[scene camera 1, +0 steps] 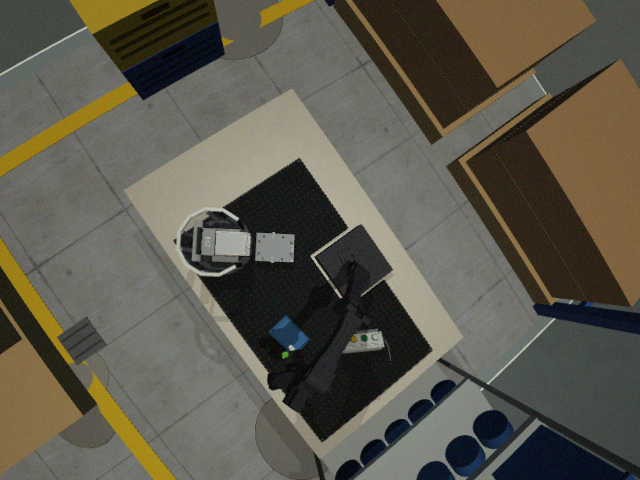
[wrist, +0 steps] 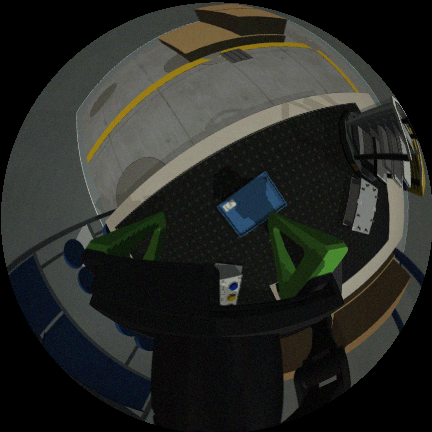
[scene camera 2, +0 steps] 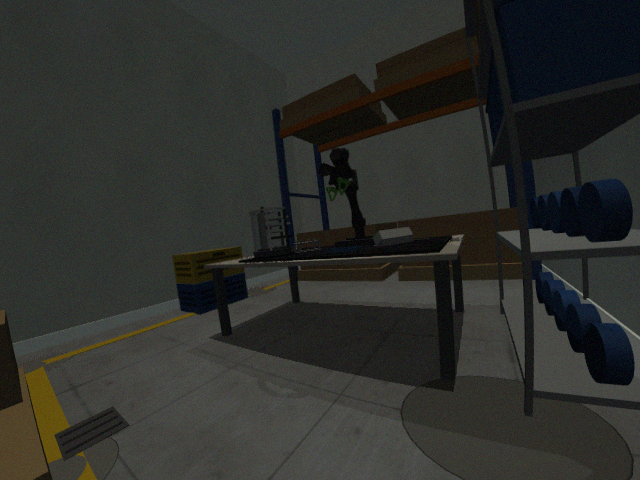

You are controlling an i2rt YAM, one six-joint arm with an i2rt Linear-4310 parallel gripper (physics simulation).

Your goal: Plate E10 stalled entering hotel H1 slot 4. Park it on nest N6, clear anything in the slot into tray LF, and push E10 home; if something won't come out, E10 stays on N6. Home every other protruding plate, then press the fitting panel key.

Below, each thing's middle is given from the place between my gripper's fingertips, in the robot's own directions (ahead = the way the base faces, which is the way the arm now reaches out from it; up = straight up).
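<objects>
Blue pad (wrist: 254, 201): 4 cm right of my hand, 5 cm behind, 27 cm below. Round plate rack (scene camera 1: 195, 245): from my hand, 52 cm to the right, 1 cm ahead, 12 cm below. Grey metal plate (scene camera 1: 278, 247): from my hand, well to the right, a good way behind, a good way below.
</objects>
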